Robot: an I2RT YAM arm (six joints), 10 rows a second.
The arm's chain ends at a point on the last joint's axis. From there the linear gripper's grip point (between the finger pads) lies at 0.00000 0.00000 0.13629 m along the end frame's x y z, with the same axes.
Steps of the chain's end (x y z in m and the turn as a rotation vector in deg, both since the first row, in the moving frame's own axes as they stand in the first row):
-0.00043, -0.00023, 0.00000, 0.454, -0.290, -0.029
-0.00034, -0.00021, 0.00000, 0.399, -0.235, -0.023
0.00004, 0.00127, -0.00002, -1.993, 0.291, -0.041
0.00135, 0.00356, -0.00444, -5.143, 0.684, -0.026
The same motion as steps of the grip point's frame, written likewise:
-0.00112, -0.00131, -0.00001, 0.454, -0.290, -0.029
-0.00090, -0.00116, 0.00000, 0.399, -0.235, -0.023
0.00073, 0.00601, -0.00010, -1.993, 0.291, -0.041
0.00298, 0.01578, -0.00500, -5.143, 0.684, -0.026

